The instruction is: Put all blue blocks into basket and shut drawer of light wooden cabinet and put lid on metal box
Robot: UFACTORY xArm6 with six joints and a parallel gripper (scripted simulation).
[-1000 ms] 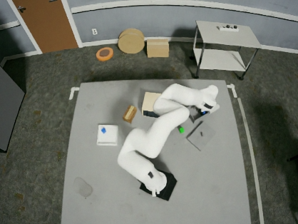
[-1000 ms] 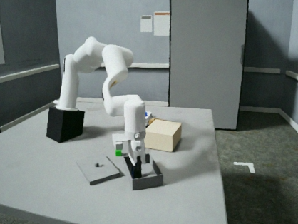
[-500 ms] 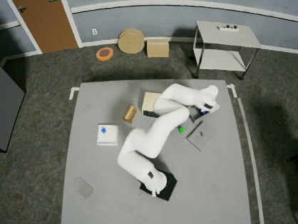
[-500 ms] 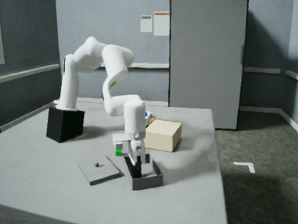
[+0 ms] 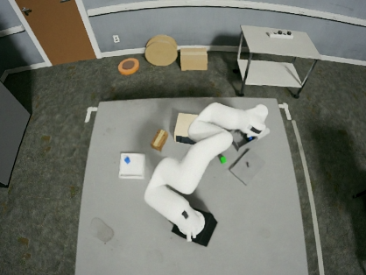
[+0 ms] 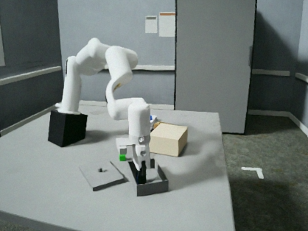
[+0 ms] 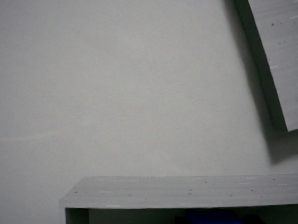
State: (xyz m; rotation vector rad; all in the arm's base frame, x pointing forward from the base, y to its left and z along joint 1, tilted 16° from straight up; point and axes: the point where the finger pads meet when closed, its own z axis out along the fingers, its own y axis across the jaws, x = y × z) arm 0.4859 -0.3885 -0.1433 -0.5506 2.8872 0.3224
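The metal box lies 30 mm to the left of my hand, 20 mm ahead of it and 10 mm below it. Round my hand: lid: 180 mm behind, 40 mm to the left, 20 mm below; then light wooden cabinet: 350 mm to the left, 80 mm ahead, 10 mm above; then green block: 190 mm to the left, 120 mm behind, 20 mm below.
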